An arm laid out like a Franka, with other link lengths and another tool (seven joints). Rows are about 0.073 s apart.
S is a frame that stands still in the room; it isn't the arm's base.
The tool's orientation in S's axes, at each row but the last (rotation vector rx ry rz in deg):
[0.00, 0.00, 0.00]
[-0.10, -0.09, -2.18]
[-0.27, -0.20, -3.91]
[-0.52, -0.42, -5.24]
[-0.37, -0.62, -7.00]
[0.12, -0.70, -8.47]
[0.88, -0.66, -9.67]
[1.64, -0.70, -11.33]
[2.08, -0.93, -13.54]
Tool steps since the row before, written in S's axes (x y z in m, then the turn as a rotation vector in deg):
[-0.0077, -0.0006, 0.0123, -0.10, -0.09, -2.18]
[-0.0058, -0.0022, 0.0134, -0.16, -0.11, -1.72]
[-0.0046, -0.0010, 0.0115, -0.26, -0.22, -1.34]
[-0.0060, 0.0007, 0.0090, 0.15, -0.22, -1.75]
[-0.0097, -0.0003, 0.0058, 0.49, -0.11, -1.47]
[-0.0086, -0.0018, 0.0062, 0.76, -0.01, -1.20]
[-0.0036, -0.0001, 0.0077, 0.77, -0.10, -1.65]
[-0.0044, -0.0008, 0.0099, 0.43, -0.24, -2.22]
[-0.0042, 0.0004, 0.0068, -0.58, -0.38, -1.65]
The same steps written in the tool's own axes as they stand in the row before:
[-0.0077, -0.0006, 0.0123, -0.10, -0.09, -2.18]
[-0.0057, -0.0024, 0.0134, -0.16, -0.11, -1.72]
[-0.0045, -0.0014, 0.0115, -0.25, -0.23, -1.34]
[-0.0060, 0.0001, 0.0090, 0.16, -0.19, -1.75]
[-0.0095, -0.0015, 0.0059, 0.48, -0.04, -1.48]
[-0.0082, -0.0030, 0.0063, 0.74, 0.10, -1.21]
[-0.0035, -0.0006, 0.0077, 0.76, 0.00, -1.66]
[-0.0041, -0.0014, 0.0100, 0.45, -0.22, -2.22]
[-0.0041, -0.0003, 0.0069, -0.49, -0.57, -1.62]

